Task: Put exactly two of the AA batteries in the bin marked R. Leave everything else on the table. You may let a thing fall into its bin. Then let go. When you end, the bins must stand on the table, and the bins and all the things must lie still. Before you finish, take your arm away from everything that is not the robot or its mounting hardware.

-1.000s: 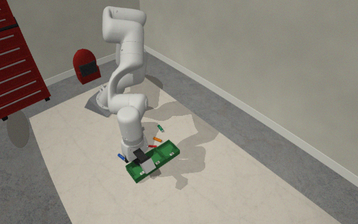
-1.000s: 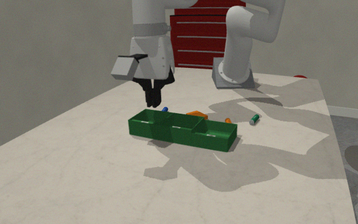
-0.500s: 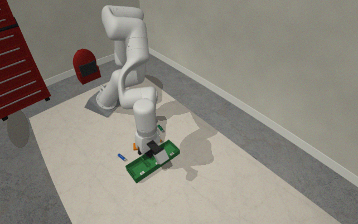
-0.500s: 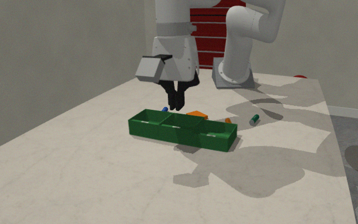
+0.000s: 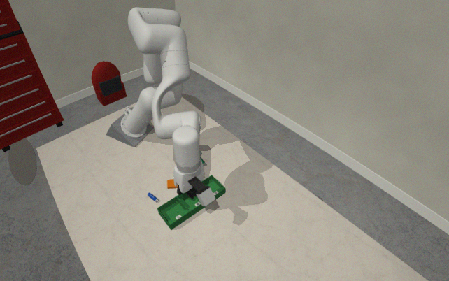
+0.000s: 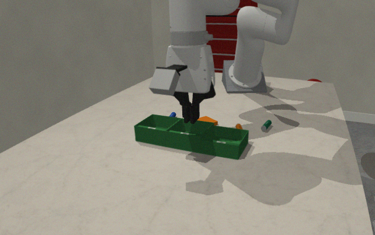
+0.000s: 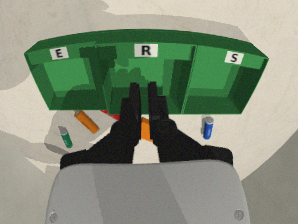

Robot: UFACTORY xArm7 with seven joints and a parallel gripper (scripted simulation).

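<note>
The green three-part bin tray is 5 cm below my hand. The rest, counted from my hand: red battery (7 cm behind, 5 cm to the left, 7 cm below); orange block (12 cm behind, 7 cm below); orange battery (8 cm behind, 10 cm to the left, 6 cm below).
</note>
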